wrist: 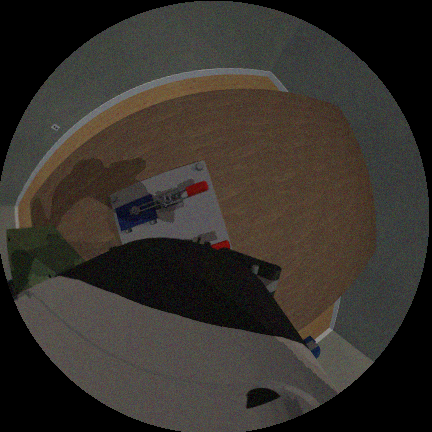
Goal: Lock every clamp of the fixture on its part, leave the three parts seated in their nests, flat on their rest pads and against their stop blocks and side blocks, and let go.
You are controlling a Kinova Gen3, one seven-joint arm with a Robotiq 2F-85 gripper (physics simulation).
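Places are measured from the arm's base along level axes (x ahead, y left, z up), in centimetres.
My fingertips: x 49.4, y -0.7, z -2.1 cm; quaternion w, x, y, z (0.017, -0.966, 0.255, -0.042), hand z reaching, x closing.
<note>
Behind a point stands the place of what it marks.
In the wrist view a grey fixture plate (209,213) {z -13.1, x 53.0, y 2.0 cm} lies on the wooden table (289,169) {z -14.6, x 77.3, y 4.2 cm}. On it a blue part (130,213) {z -8.5, x 39.5, y 8.0 cm} sits in its nest. A toggle clamp (169,199) {z -10.0, x 47.1, y 7.4 cm} with a red handle (196,188) {z -8.1, x 52.3, y 6.8 cm} lies flat over the part. A second red handle (220,244) {z -8.5, x 52.2, y -3.6 cm} peeks out just above my gripper body; its clamp and part are hidden. The third nest is hidden. My gripper (268,273) is shut and empty, its dark body (181,282) covering the near half of the plate.
A green blocky object (36,254) {z -0.6, x 10.1, y 10.7 cm} sits at the left edge. A small blue thing (313,347) shows at the table's lower right corner. The table has a pale rim (120,98). The arm's shadow (92,177) {z -14.6, x 28.0, y 23.8 cm} falls left of the plate.
</note>
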